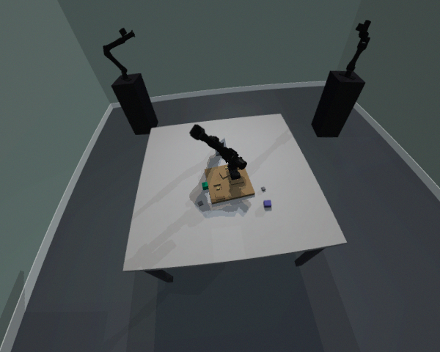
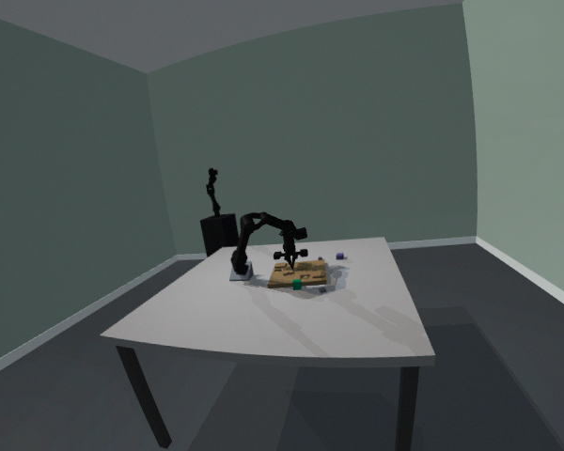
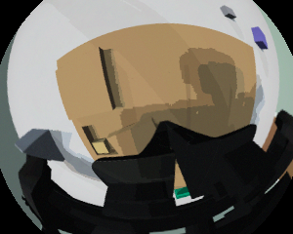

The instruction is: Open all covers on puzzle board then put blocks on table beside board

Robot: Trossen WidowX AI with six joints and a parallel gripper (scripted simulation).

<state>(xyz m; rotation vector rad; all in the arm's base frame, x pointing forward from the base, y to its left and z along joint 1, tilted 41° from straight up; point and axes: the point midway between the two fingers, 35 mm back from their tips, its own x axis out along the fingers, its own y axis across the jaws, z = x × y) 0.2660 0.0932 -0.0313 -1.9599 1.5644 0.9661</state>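
Now: the tan puzzle board 40 mm ahead of my gripper tip and 20 mm to the right of it. Round my gripper tip: green block (90 mm ahead, 190 mm to the right); purple block (230 mm ahead, 220 mm to the left, 10 mm below).
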